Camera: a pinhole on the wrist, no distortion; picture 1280 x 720 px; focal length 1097.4 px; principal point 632.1 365.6 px. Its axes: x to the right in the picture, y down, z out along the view. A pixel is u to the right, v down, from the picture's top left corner.
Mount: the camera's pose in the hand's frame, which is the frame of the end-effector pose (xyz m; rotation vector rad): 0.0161 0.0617 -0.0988 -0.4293 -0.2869 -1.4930
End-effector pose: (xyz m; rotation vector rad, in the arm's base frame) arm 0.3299 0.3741 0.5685 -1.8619 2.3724 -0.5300
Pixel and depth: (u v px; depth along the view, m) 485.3 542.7 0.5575
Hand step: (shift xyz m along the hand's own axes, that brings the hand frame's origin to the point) 0.1439 0.3787 0.3569
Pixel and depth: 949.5 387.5 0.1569
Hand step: 0.0344 0.0910 0.0609
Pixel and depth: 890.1 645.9 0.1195
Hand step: 0.0576 0.0905 0.0172
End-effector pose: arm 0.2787 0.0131 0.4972 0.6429 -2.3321 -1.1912
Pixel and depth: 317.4 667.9 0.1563
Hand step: 0.0681 0.1724 0.0167
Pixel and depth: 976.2 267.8 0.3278
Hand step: 0.0192 0.1148 0.2418
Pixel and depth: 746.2 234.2 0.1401
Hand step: 0.0112 0.1106 0.0343
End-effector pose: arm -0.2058 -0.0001 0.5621 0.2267 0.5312 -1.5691
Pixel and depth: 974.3 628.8 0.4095
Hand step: 0.1539 0.1320 0.3132
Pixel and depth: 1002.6 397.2 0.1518
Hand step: 0.0356 0.0835 0.0588
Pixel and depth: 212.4 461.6 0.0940
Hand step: 0.0292 0.1359 -0.0316
